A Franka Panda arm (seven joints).
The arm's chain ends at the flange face. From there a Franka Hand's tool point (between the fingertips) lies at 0.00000 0.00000 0.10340 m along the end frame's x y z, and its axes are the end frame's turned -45 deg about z.
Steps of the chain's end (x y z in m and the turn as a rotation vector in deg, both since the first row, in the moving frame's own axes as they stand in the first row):
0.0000 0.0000 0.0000 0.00 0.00 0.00
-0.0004 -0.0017 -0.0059 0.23 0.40 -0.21
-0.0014 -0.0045 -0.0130 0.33 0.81 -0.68
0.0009 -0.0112 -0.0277 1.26 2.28 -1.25
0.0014 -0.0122 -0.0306 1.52 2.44 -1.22
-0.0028 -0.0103 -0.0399 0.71 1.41 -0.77
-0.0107 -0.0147 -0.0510 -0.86 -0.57 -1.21
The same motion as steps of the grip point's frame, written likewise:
0.0000 0.0000 0.0000 0.00 0.00 0.00
0.0017 -0.0013 -0.0059 -0.12 0.45 -0.21
0.0037 -0.0036 -0.0130 -0.34 0.81 -0.68
0.0131 -0.0060 -0.0278 -0.72 2.50 -1.25
0.0147 -0.0065 -0.0307 -0.65 2.80 -1.22
0.0080 -0.0084 -0.0399 -0.49 1.50 -0.77
0.0010 -0.0176 -0.0510 -0.21 -1.01 -1.21

